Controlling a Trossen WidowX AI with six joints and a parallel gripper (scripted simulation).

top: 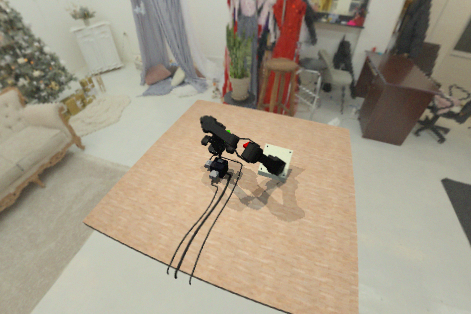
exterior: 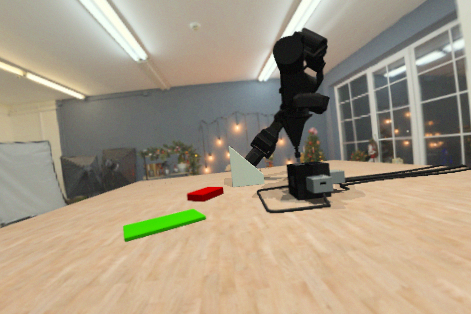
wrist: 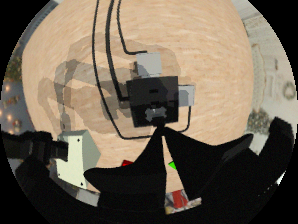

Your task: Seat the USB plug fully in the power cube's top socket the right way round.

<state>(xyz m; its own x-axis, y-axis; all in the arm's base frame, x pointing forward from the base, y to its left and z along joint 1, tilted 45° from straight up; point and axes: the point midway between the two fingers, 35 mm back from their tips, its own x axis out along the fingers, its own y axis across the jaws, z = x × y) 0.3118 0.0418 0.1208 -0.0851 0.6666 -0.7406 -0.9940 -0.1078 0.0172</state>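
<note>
The usb plug is 2 cm below my gripper tip. The rest, counted from my gripper tip: usb socket: 5 cm below; then flat red block: 25 cm to the right, 11 cm below, 8 cm behind; then flat green block: 28 cm to the right, 12 cm below, 12 cm ahead.
</note>
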